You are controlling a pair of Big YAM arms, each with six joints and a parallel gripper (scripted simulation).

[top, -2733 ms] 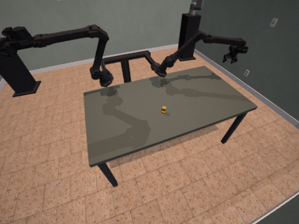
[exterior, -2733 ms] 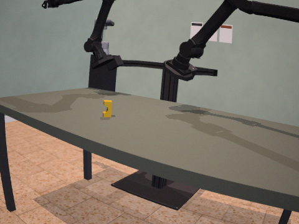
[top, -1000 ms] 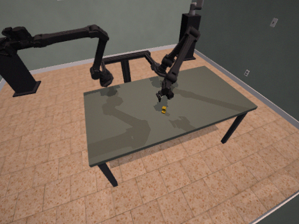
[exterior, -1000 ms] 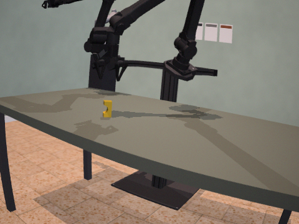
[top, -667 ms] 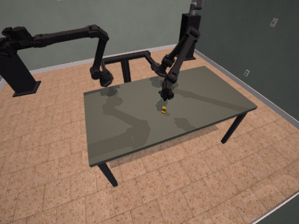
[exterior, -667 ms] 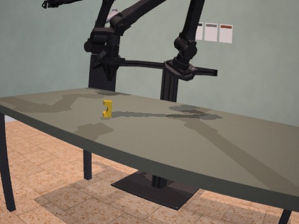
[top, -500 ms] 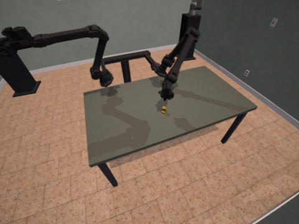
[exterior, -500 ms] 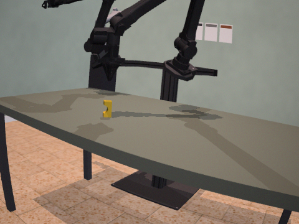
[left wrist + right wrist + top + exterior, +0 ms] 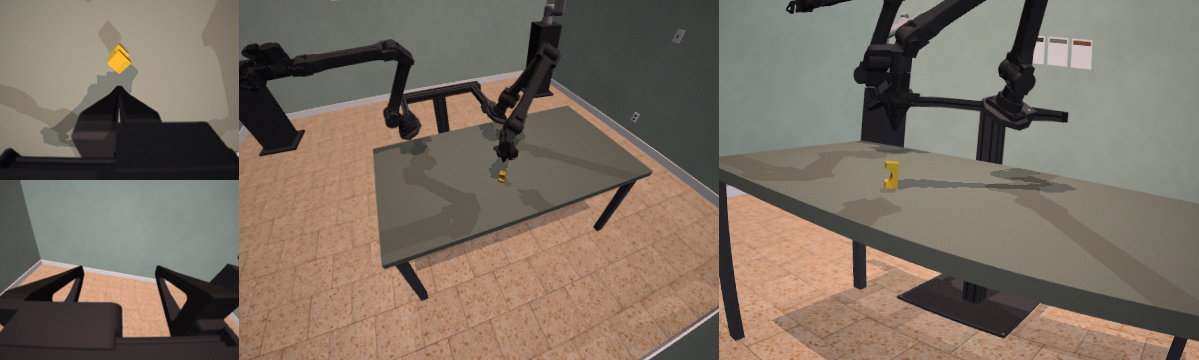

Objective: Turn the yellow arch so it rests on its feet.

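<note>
My left hand is 130 mm above the yellow arch.
</note>
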